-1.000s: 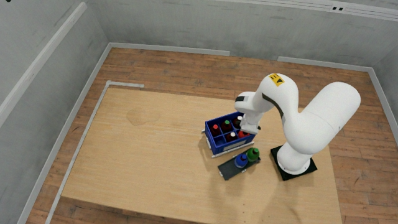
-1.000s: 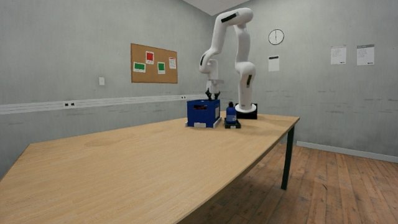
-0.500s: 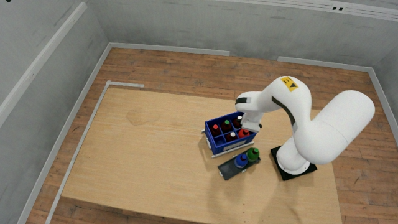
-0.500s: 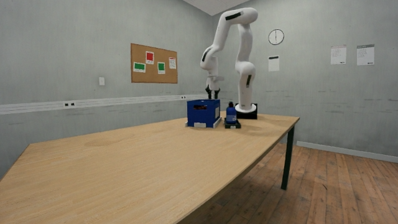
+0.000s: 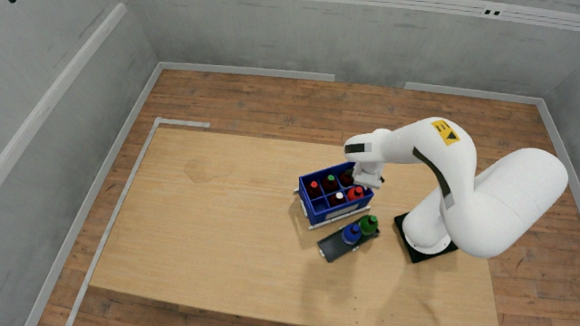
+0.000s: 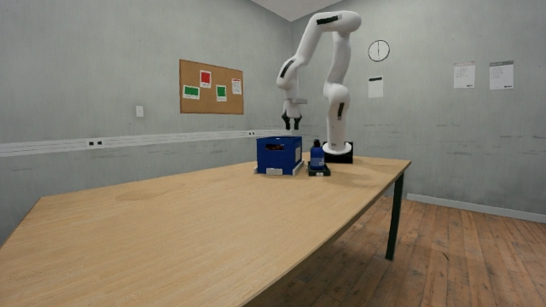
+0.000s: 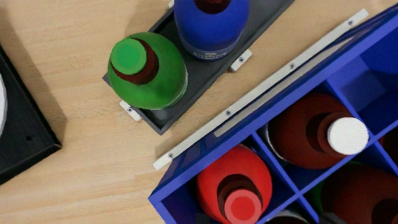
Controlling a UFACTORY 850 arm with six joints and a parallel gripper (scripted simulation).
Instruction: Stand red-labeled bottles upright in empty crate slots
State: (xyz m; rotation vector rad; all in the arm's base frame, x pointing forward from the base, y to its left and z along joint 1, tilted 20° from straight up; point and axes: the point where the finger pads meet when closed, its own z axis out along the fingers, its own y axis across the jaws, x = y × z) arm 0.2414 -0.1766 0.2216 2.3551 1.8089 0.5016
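Right now the red-labeled bottle is 140 mm below my hand. From my hand the other things lie so: blue-labeled bottle 170 mm to the left, 150 mm below, 20 mm ahead; green-labeled bottle 150 mm below, 130 mm to the left, 60 mm behind; blue crate 150 mm below, 100 mm ahead, 10 mm to the right.
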